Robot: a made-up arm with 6 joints.
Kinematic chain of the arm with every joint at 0, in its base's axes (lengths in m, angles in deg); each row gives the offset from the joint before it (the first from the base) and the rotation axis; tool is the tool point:
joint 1: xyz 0 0 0.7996 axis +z
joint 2: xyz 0.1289 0 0 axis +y
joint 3: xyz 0 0 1.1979 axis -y
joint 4: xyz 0 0 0.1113 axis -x
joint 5: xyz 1.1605 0 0 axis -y
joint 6: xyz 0.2 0 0 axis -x
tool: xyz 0 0 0
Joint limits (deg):
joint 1: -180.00..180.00
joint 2: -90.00..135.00
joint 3: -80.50..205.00
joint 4: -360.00..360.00
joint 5: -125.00..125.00
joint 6: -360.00..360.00
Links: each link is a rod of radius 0.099 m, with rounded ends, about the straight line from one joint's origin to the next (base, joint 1, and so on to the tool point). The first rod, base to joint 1, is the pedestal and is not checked.
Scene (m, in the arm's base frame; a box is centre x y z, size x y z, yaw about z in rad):
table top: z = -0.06
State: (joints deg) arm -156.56 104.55 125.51 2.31 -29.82 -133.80
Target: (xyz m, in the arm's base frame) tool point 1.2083 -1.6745 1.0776
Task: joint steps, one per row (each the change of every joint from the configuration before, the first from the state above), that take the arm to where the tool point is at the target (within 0.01 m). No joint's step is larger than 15 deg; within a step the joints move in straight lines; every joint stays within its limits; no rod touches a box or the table.
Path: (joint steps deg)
1: 14.60 2.74 6.14 -0.75 -0.15 0.00
2: 14.61 2.75 6.14 -0.74 -0.16 0.00
3: 14.60 2.74 6.14 -0.75 -0.15 0.00
4: 14.61 2.75 6.14 -0.75 -0.15 0.00
5: 14.60 2.74 6.15 -0.74 -0.16 0.00
6: 14.60 2.75 6.14 -0.75 -0.15 0.00
7: 14.61 2.74 6.14 -0.75 -0.15 0.00

